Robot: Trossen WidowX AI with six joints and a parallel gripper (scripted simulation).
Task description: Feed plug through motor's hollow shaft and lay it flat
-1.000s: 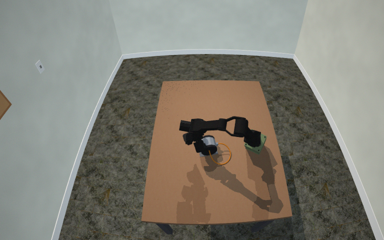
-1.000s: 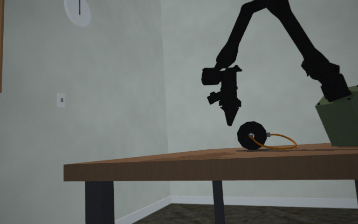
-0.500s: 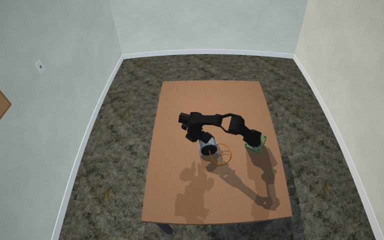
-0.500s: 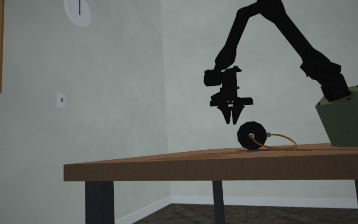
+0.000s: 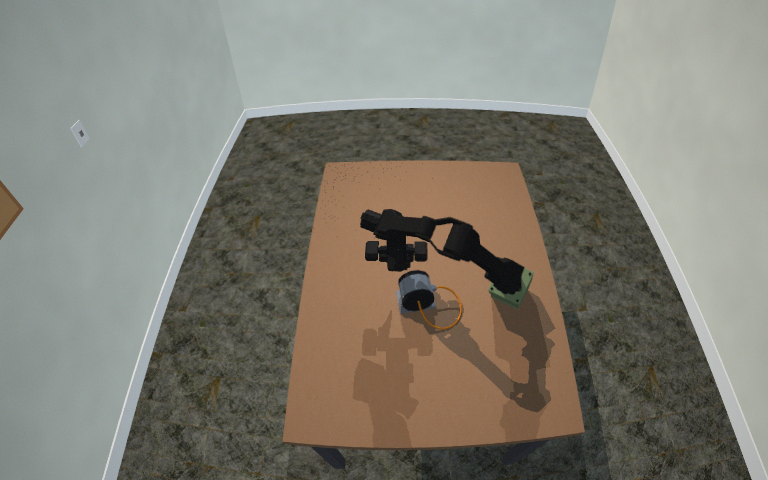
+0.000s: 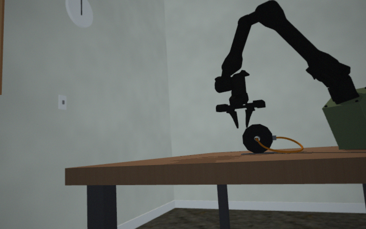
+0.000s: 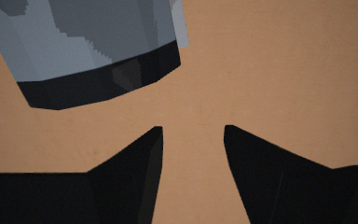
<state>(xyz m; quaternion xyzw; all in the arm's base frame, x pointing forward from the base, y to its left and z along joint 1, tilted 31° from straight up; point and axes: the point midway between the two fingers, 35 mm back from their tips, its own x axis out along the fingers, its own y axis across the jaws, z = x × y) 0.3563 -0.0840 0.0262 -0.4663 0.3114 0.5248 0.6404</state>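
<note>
Right now my hand is 8 cm above the plug, 6 cm past it and 1 cm to the right of it. The rest, counted from my hand: orange cable 8 cm below, 6 cm behind, 3 cm to the left; grey stub 12 cm behind, 8 cm below, 4 cm to the left.
</note>
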